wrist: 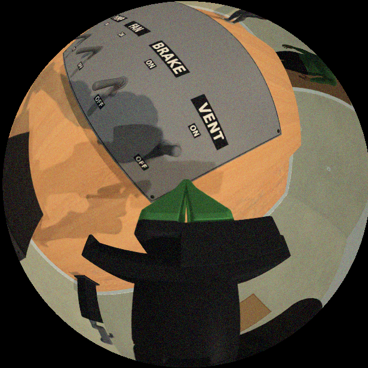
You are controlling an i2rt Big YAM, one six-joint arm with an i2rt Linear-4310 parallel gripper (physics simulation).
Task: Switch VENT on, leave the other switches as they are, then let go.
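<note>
The VENT switch lever stands on the grey panel, between its OFF label and ON label. It looks leaned to the ON side, though it is seen nearly end-on. The BRAKE lever and FAN lever lean to their OFF sides. Another lever, at the upper left, is small and partly cut off by the view. My gripper is shut with nothing between its green fingers. Its tips show just below the VENT lever in the view, apart from it, over the panel's near edge.
The panel lies on a wooden table. Shadows fall across the panel and table. A dark block is at the left edge. A green and black figure shows beyond the table at the upper right.
</note>
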